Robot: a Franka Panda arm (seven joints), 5 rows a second.
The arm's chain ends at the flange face. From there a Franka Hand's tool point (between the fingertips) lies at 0.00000 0.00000 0.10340 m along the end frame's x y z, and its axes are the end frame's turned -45 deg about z.
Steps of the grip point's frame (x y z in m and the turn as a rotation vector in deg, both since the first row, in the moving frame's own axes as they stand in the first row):
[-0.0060 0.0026 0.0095 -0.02 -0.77 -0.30]
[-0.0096 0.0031 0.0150 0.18 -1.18 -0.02]
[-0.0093 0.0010 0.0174 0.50 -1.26 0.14]
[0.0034 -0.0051 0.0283 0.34 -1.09 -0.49]
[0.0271 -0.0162 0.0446 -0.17 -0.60 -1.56]
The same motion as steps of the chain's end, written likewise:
[-0.0014 0.0051 0.0095 -0.56 -0.53 -0.30]
[-0.0029 0.0077 0.0150 -0.71 -0.96 -0.02]
[-0.0036 0.0063 0.0174 -0.54 -1.24 0.14]
[0.0006 -0.0070 0.0283 -0.53 -1.01 -0.49]
[0.0082 -0.0316 0.0446 -0.54 -0.30 -1.56]

